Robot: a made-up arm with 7 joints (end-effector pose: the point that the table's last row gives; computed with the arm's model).
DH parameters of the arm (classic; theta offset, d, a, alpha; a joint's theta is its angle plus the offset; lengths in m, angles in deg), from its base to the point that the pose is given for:
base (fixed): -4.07 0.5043 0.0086 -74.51
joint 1: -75.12 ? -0.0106 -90
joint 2: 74 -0.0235 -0.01 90
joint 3: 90 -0.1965 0.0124 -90
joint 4: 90 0.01 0.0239 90
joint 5: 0 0.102 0.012 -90
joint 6: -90 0 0.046 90
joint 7: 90 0.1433 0.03 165.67
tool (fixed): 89.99 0.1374 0 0
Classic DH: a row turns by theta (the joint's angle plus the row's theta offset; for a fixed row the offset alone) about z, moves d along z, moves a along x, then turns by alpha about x.
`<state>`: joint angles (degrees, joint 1 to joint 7).
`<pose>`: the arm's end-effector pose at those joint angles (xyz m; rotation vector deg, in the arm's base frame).
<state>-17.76 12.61 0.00 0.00 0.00 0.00 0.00</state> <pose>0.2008 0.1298 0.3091 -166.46 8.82 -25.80</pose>
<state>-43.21 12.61 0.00 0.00 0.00 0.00 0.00</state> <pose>0.2784 0.0974 0.4059 -158.04 14.60 -62.08</pose>
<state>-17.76 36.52 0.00 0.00 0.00 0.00 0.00</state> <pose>0.2045 0.2054 0.3655 -142.60 10.75 -23.45</pose>
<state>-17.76 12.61 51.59 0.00 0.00 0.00 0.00</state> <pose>0.1063 0.2724 0.3328 -149.04 -63.84 -30.67</pose>
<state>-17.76 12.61 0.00 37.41 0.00 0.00 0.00</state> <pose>0.1549 0.1559 0.2037 -164.83 2.97 28.75</pose>
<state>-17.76 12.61 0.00 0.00 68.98 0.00 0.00</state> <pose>0.1977 0.1067 0.3339 -97.69 12.67 -18.32</pose>
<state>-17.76 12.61 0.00 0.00 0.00 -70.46 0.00</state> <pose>0.1338 0.1210 0.3731 -124.61 17.35 -120.50</pose>
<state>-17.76 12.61 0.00 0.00 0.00 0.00 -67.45</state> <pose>0.2039 0.0806 0.2989 -141.81 104.72 -11.72</pose>
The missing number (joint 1, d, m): 0.0496
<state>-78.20 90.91 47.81 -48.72 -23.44 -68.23 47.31</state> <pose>-0.0510 0.1876 0.5811 52.62 47.59 -160.07</pose>
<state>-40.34 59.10 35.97 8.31 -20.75 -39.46 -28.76</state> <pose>0.1417 0.2738 0.5749 -93.89 9.21 -90.78</pose>
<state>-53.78 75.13 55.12 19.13 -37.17 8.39 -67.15</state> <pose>0.1206 0.3371 0.6413 -120.76 31.88 -81.73</pose>
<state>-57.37 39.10 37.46 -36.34 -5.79 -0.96 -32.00</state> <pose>0.1390 0.1868 0.5964 -87.58 9.01 -101.73</pose>
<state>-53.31 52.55 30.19 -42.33 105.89 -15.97 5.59</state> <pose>0.1214 0.1241 0.5805 5.95 -51.96 -43.85</pose>
